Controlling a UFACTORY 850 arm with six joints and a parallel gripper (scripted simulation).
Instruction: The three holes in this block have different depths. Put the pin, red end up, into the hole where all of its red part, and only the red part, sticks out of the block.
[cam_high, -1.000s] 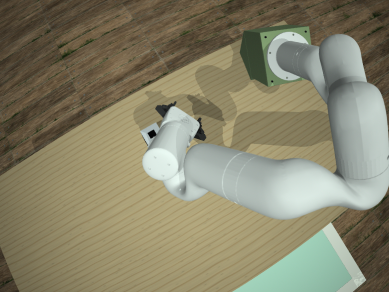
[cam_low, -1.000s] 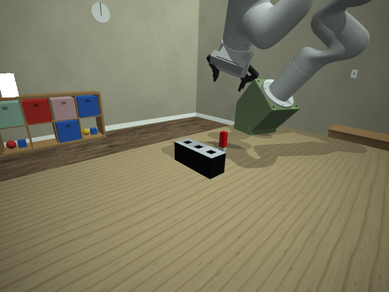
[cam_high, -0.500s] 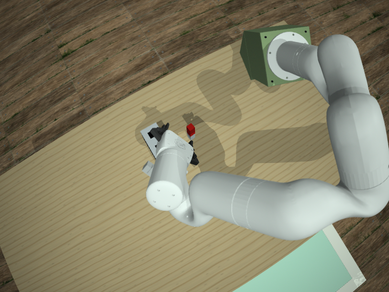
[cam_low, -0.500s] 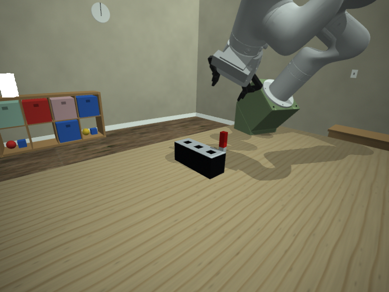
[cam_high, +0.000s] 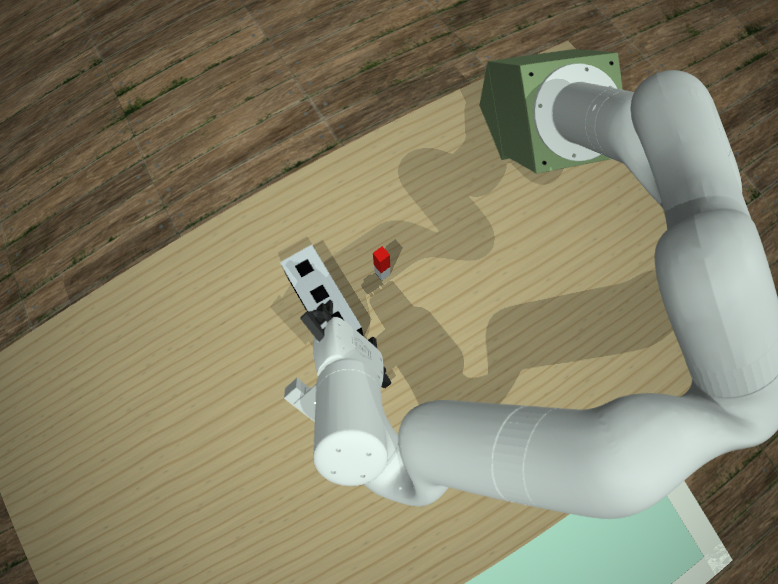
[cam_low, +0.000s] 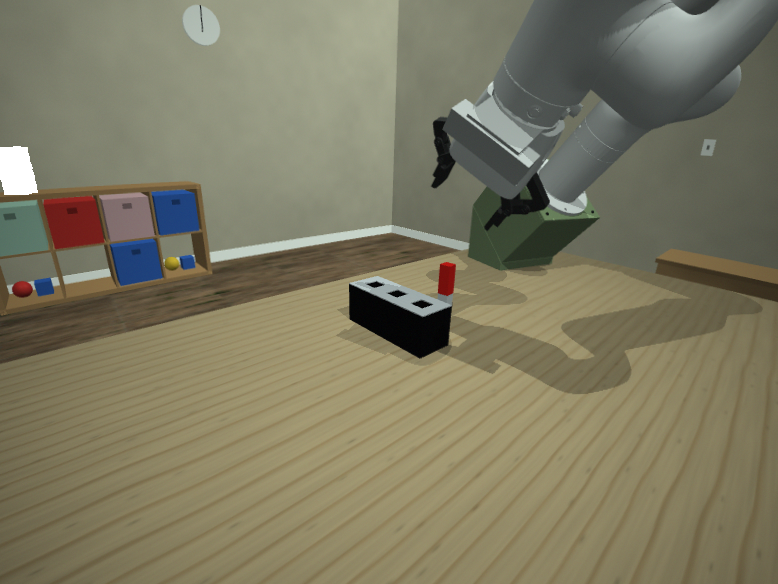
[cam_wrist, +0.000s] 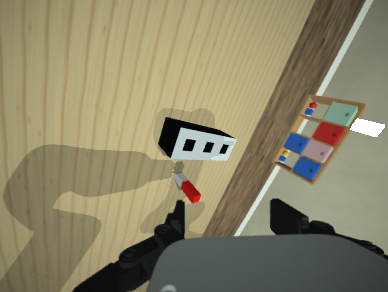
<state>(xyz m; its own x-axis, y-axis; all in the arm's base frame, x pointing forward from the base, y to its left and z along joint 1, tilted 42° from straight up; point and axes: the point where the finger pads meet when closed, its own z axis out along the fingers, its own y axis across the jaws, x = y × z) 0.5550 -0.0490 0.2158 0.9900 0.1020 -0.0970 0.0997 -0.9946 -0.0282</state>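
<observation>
Now: hand 15 cm past the pin, 12 cm to the left of it and 17 cm above it. Also, from my hand: block 1 cm behind, 13 cm to the right, 21 cm below.
</observation>
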